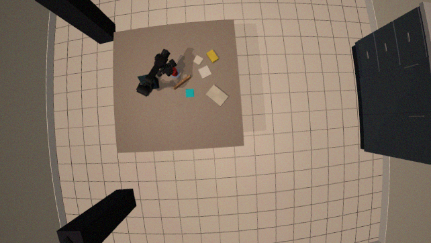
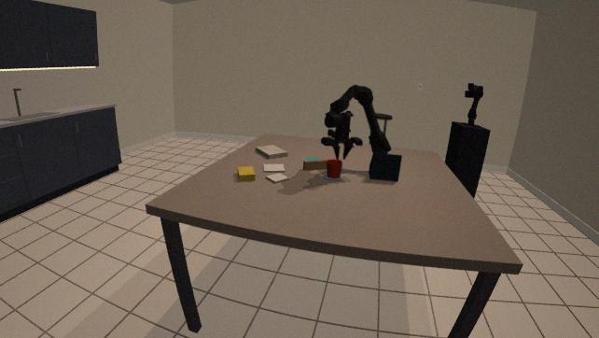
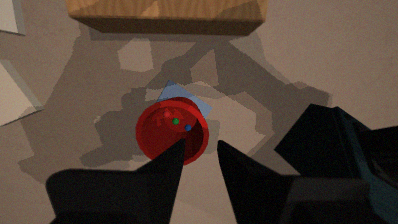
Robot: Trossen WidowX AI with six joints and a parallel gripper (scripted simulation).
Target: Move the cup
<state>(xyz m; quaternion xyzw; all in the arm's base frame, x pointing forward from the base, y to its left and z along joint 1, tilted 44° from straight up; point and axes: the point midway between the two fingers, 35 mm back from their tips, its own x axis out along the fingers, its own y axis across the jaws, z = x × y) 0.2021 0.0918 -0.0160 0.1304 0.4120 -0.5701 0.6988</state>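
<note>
The red cup is 5 cm below my gripper tip, 3 cm ahead of it and 1 cm to the left of it. Round my gripper tip: wooden block (10 cm to the right, 9 cm ahead, 7 cm below); then yellow block (42 cm ahead, 12 cm to the left, 7 cm below); then teal pad (20 cm to the right, 15 cm ahead, 9 cm below).
</note>
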